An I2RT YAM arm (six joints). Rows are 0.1 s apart.
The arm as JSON. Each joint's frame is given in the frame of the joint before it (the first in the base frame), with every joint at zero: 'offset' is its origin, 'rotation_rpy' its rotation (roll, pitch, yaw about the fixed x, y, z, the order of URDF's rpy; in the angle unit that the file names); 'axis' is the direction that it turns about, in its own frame. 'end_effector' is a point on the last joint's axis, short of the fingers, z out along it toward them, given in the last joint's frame.
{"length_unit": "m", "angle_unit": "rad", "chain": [
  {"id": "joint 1", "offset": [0.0, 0.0, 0.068], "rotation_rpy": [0.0, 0.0, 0.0], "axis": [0.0, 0.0, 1.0]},
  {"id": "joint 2", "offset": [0.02, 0.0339, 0.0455], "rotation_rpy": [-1.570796, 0.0, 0.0], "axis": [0.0, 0.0, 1.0]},
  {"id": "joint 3", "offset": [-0.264, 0.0, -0.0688], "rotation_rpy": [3.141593, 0.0, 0.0], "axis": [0.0, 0.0, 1.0]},
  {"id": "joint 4", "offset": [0.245, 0.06, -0.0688], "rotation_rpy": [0.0, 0.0, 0.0], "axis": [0.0, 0.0, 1.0]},
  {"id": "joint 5", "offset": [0.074, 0.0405, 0.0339], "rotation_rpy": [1.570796, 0.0, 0.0], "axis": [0.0, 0.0, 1.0]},
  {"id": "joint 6", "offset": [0.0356, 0.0, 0.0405], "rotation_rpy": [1.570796, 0.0, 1.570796], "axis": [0.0, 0.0, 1.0]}
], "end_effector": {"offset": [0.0, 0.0, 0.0], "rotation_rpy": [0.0, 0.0, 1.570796]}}
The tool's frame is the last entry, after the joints.
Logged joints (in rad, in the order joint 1, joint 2, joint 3, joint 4, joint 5, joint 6), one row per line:
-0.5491 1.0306 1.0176 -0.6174 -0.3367 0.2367
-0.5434 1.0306 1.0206 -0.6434 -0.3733 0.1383
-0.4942 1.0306 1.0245 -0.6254 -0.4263 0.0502
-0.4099 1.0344 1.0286 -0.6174 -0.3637 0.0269
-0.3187 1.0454 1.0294 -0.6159 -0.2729 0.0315
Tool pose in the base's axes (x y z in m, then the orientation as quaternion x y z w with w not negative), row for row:
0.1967 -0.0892 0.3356 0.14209 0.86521 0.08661 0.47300
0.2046 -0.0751 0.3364 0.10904 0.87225 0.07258 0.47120
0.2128 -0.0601 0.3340 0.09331 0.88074 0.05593 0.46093
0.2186 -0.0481 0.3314 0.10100 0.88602 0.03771 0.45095
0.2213 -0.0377 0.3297 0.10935 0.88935 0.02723 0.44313
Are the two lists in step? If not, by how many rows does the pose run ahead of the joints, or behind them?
The pose runs 2 rows ahead of the joints: the pose in row i belongs to the joints in row i + 2.
